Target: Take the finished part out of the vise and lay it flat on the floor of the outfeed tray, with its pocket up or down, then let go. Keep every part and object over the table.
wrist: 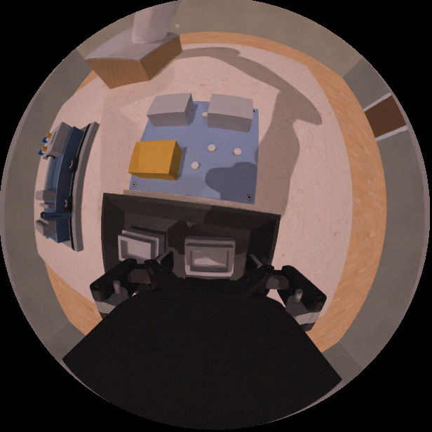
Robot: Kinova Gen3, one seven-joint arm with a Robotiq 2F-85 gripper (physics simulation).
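The grey finished part (210,242), a rectangular block with a pocket, is inside the dark outfeed tray (264,229), pocket up. It looks level; its underside is hidden. My gripper (209,261) is open around it, with a gap between each fingertip and the part's sides. A second grey pocketed part (139,248) lies pocket up in the left part of the tray, beside the left finger. The blue vise (63,187) with grey jaws stands at the far left, seen at a slant; I see no part in it.
Beyond the tray is a blue plate (197,132) with an orange block (155,159), two grey blocks (171,109) (230,111) and several pale round pegs. A wooden box-shaped base (125,70) with a grey column stands at the back left. The wooden table edge (367,200) runs along the right.
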